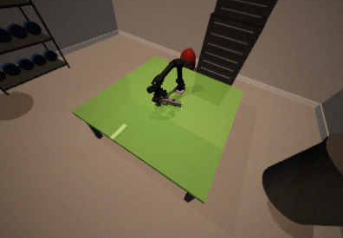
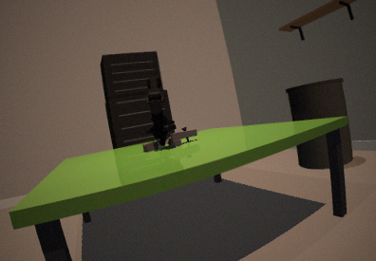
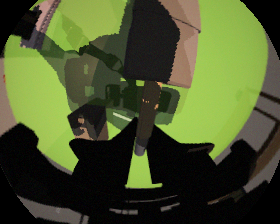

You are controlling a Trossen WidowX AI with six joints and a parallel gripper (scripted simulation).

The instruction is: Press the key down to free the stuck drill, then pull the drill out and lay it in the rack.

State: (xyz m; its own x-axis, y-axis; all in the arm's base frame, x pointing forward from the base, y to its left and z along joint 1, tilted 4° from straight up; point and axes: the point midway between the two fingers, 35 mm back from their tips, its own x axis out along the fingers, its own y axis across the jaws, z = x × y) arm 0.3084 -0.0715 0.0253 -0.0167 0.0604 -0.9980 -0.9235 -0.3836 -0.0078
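Now: the tan drill 4 cm to the left of my gripper tip, 3 cm above it and 2 cm behind it. The rest, counted from my gripper tip: grey block (13 cm to the left, 5 cm behind, 2 cm above).
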